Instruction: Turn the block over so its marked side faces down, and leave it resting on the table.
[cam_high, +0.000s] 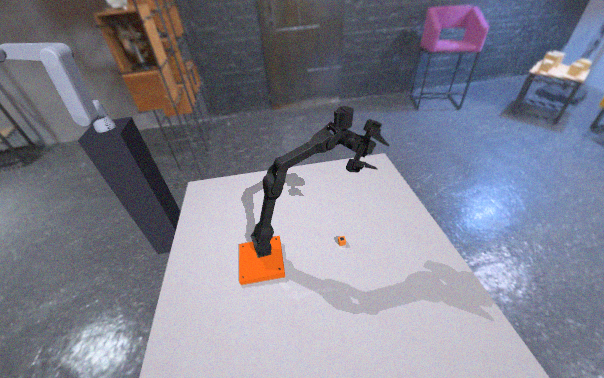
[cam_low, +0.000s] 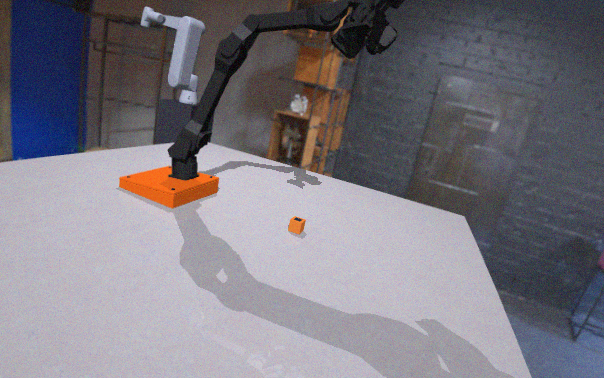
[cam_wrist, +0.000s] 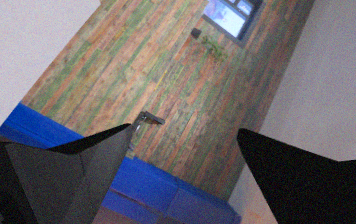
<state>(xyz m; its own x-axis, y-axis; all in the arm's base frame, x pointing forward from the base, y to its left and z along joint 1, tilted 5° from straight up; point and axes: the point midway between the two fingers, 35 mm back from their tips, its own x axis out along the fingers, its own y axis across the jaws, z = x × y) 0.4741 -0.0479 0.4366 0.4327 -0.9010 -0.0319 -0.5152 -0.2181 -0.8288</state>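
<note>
Now: the orange block 9 cm behind my gripper tip, 7 cm to the left of it and 49 cm below it.
</note>
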